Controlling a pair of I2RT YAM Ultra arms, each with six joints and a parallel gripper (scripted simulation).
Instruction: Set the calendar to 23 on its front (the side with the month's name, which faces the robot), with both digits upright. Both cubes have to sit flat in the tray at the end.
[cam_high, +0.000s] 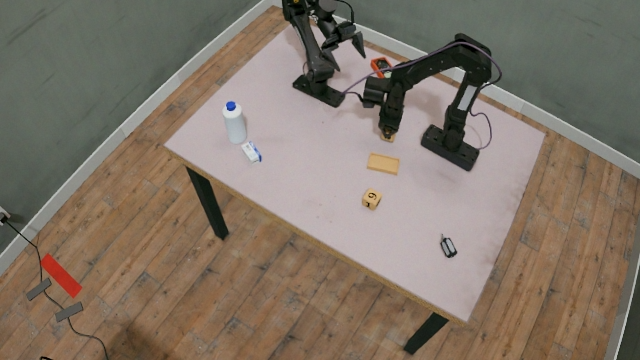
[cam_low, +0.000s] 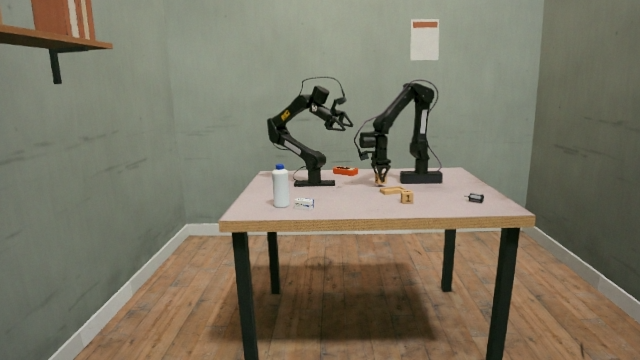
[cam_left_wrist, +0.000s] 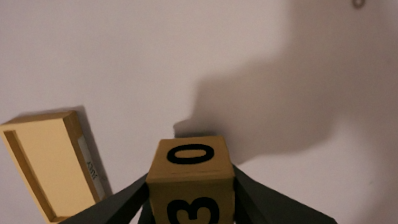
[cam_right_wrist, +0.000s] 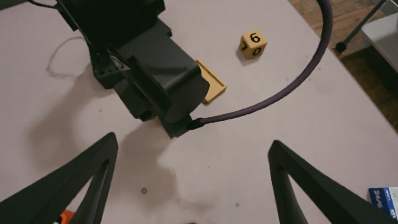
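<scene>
My left hand is 25 cm short of the number cube, 7 cm to the right of it and 2 cm above it. From my left hand the other things lie so: wooden tray 11 cm ahead, 4 cm to the left, 3 cm below; then white bottle 26 cm ahead, 44 cm to the right, 4 cm above; then black object 27 cm ahead, 34 cm to the left, 2 cm below.
</scene>
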